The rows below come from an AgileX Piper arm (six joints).
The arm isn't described. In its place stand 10 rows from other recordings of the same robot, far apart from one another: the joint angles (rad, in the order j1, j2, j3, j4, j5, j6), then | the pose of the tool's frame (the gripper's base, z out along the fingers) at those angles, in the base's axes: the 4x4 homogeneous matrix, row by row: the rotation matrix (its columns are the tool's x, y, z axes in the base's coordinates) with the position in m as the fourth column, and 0 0 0 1 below.
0.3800, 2.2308, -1.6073, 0.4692, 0.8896, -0.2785 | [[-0.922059 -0.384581 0.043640 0.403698], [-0.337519 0.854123 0.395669 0.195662], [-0.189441 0.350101 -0.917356 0.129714], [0 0 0 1]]
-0.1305, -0.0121, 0.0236, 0.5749, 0.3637, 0.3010 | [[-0.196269 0.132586 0.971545 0.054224], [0.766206 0.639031 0.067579 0.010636], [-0.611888 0.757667 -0.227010 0.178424], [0 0 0 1]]
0.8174, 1.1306, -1.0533, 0.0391, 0.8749, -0.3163 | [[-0.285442 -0.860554 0.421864 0.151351], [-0.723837 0.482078 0.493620 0.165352], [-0.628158 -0.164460 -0.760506 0.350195], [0 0 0 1]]
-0.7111, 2.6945, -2.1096, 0.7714, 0.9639, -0.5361 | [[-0.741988 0.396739 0.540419 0.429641], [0.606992 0.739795 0.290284 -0.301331], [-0.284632 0.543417 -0.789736 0.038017], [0 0 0 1]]
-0.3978, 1.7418, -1.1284, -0.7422, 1.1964, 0.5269 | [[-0.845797 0.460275 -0.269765 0.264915], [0.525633 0.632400 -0.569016 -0.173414], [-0.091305 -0.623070 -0.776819 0.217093], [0 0 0 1]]
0.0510, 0.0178, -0.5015, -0.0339, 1.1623, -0.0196 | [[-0.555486 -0.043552 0.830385 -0.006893], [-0.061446 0.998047 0.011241 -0.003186], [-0.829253 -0.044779 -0.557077 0.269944], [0 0 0 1]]
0.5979, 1.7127, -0.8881, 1.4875, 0.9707, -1.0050 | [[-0.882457 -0.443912 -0.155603 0.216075], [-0.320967 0.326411 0.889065 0.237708], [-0.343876 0.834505 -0.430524 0.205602], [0 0 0 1]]
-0.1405, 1.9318, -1.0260, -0.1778, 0.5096, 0.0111 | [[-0.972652 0.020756 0.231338 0.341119], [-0.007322 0.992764 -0.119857 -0.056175], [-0.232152 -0.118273 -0.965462 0.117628], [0 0 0 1]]
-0.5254, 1.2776, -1.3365, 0.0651, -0.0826, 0.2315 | [[0.335248 0.426769 0.839927 0.249656], [0.143225 0.858070 -0.493155 -0.145304], [-0.931179 0.285628 0.226542 0.483382], [0 0 0 1]]
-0.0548, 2.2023, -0.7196, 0.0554, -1.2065, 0.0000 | [[-0.185973 0.109130 0.976476 0.351730], [0.029960 0.993981 -0.105380 -0.024009], [-0.982098 0.009657 -0.188123 0.067948], [0 0 0 1]]
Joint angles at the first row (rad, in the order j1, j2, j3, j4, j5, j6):
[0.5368 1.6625 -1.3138 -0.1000 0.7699 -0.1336]
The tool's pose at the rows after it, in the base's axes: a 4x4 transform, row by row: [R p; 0 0 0 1], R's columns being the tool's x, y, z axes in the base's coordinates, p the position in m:
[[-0.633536 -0.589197 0.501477 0.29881], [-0.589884 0.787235 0.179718 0.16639], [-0.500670 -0.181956 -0.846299 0.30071], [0 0 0 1]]
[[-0.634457 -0.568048 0.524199 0.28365], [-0.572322 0.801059 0.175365 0.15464], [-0.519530 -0.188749 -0.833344 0.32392], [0 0 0 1]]
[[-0.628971 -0.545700 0.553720 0.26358], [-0.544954 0.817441 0.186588 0.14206], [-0.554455 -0.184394 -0.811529 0.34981], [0 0 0 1]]
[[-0.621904 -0.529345 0.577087 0.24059], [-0.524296 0.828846 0.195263 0.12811], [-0.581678 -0.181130 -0.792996 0.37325], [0 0 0 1]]
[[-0.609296 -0.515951 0.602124 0.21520], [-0.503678 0.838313 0.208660 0.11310], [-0.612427 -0.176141 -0.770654 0.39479], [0 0 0 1]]
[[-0.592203 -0.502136 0.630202 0.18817], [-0.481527 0.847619 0.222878 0.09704], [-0.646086 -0.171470 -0.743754 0.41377], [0 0 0 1]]
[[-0.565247 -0.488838 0.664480 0.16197], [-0.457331 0.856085 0.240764 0.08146], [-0.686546 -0.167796 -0.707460 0.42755], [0 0 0 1]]
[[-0.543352 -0.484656 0.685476 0.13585], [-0.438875 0.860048 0.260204 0.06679], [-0.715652 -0.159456 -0.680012 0.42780], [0 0 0 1]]
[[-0.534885 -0.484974 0.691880 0.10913], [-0.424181 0.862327 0.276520 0.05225], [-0.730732 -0.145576 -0.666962 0.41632], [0 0 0 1]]
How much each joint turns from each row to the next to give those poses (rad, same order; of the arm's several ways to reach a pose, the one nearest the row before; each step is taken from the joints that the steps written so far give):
[-0.0018 -0.0725 0.0055 -0.0377 0.0576 0.0406]
[-0.0036 -0.0775 0.0000 -0.0109 0.0562 0.0137]
[-0.0008 -0.0918 0.0000 0.0000 0.0532 0.0143]
[0.0000 -0.0934 0.0000 0.0011 0.0622 0.0062]
[0.0000 -0.0965 0.0000 0.0039 0.0595 0.0021]
[0.0000 -0.0979 0.0000 0.0020 0.0557 0.0026]
[0.0000 -0.0962 0.0107 0.0000 0.0319 0.0032]
[0.0000 -0.1057 0.0575 0.0073 0.0084 0.0010]
[0.0000 -0.1192 0.0945 0.0122 0.0050 0.0030]

